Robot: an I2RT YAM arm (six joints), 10 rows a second.
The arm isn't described. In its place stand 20 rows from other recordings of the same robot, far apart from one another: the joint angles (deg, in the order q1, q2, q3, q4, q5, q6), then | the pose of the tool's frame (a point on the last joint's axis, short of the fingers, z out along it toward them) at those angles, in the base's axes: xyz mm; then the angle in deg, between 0 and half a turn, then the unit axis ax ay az.
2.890 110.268 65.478 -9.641 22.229 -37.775 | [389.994, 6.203, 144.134, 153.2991, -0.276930, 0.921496, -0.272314]
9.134 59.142 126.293 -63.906 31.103 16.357 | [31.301, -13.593, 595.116, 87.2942, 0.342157, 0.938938, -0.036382]
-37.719 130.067 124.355 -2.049 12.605 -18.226 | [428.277, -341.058, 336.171, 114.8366, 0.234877, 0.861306, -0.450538]
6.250 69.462 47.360 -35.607 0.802 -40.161 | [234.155, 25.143, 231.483, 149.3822, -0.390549, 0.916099, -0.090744]
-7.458 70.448 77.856 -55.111 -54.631 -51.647 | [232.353, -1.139, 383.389, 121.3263, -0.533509, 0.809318, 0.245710]
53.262 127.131 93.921 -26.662 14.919 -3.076 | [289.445, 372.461, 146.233, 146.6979, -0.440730, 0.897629, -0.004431]
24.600 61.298 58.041 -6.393 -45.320 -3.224 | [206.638, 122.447, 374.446, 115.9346, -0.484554, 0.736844, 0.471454]
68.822 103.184 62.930 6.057 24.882 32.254 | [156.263, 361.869, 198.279, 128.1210, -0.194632, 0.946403, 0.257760]
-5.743 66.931 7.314 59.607 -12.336 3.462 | [200.759, -12.546, 175.366, 90.4499, -0.027197, 0.995810, 0.087303]
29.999 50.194 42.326 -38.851 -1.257 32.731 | [152.923, 89.189, 262.425, 143.9339, 0.019049, 0.977299, 0.211006]
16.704 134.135 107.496 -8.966 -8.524 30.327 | [514.280, 159.840, 183.176, 133.8957, 0.077673, 0.961523, 0.263514]
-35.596 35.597 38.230 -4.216 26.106 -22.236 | [115.491, -101.936, 335.435, 117.8322, 0.277482, 0.788437, -0.548973]
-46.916 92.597 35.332 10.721 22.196 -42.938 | [187.233, -219.883, 125.943, 164.9539, 0.103748, 0.916446, -0.386475]
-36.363 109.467 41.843 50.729 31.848 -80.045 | [275.921, -226.479, 128.404, 166.8581, -0.136617, 0.782969, -0.606873]
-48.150 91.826 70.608 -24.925 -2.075 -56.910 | [237.436, -263.160, 265.618, 152.1702, -0.079922, 0.952217, -0.294780]
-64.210 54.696 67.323 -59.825 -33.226 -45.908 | [88.874, -139.090, 364.914, 130.5237, 0.042823, 0.988100, -0.147733]
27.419 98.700 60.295 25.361 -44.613 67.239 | [331.102, 199.934, 246.863, 160.2271, 0.024962, 0.772877, 0.634065]
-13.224 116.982 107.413 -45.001 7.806 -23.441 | [441.526, -108.721, 278.167, 148.9362, -0.066419, 0.984390, -0.162985]
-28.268 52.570 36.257 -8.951 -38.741 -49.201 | [189.839, -76.786, 268.478, 110.6034, -0.388439, 0.913813, -0.118578]
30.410 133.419 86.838 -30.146 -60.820 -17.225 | [358.909, 246.696, 79.625, 175.2675, -0.399794, 0.760716, 0.511347]
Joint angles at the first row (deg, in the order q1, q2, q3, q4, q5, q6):
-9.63 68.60 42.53 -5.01 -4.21 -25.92
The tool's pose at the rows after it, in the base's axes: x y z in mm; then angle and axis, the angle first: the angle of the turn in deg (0 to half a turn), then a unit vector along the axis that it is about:
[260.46, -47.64, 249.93, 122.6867, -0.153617, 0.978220, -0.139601]
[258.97, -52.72, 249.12, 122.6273, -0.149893, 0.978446, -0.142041]
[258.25, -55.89, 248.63, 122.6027, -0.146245, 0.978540, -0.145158]
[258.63, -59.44, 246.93, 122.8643, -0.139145, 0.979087, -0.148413]
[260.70, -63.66, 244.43, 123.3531, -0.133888, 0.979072, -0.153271]
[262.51, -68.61, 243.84, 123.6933, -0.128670, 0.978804, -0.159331]
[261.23, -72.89, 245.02, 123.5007, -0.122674, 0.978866, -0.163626]
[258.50, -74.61, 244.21, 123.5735, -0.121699, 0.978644, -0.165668]
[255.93, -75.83, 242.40, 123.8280, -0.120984, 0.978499, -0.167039]
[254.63, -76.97, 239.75, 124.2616, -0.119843, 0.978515, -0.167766]
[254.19, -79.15, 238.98, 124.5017, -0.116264, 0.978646, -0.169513]
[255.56, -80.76, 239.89, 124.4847, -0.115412, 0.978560, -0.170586]
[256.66, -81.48, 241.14, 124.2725, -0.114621, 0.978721, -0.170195]
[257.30, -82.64, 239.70, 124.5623, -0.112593, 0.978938, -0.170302]
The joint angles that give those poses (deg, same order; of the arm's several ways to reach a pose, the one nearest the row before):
-11.01 68.73 42.71 -4.77 -4.82 -26.12
-12.25 68.64 42.43 -4.48 -5.51 -26.53
-12.98 68.64 42.27 -4.22 -5.71 -26.72
-13.70 69.05 42.19 -3.87 -5.63 -26.67
-14.44 70.01 42.32 -3.35 -5.45 -26.93
-15.35 70.82 42.74 -3.09 -5.36 -27.30
-16.33 70.67 42.80 -2.99 -5.61 -27.43
-16.87 70.18 42.30 -2.99 -5.84 -27.73
-17.30 69.79 41.71 -2.99 -5.98 -28.02
-17.62 69.78 41.23 -2.90 -5.98 -28.23
-18.09 69.92 41.20 -2.90 -5.98 -28.30
-18.34 70.31 41.64 -2.90 -6.07 -28.40
-18.43 70.52 42.00 -2.87 -6.21 -28.30
-18.62 70.90 42.01 -2.77 -6.15 -28.30

